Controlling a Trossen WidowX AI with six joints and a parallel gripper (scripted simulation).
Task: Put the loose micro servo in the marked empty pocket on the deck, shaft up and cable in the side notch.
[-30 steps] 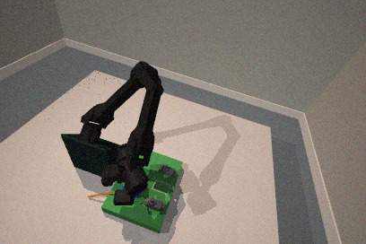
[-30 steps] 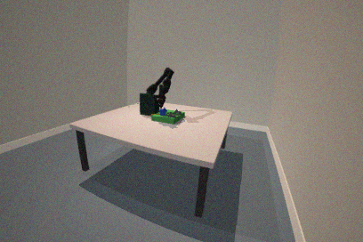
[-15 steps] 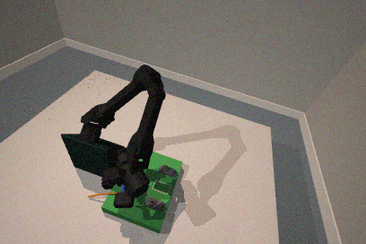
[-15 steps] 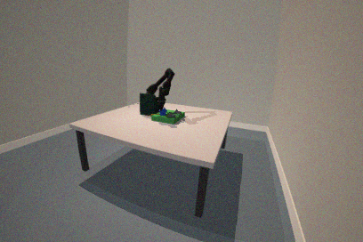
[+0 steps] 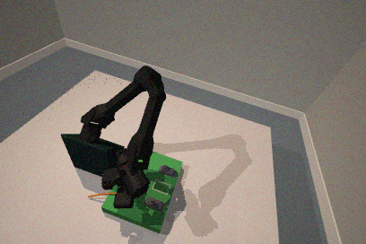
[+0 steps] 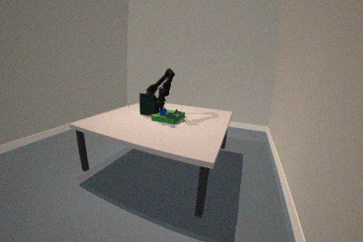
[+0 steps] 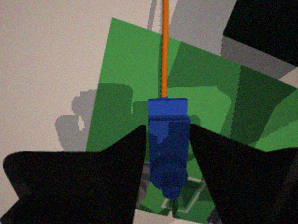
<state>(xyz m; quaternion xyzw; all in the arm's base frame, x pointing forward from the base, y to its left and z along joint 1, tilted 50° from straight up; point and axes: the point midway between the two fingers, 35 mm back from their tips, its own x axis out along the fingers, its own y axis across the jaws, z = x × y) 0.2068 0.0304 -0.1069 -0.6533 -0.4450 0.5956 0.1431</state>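
Right now the green deck is 7 cm to the left of my gripper tip and 7 cm below it.
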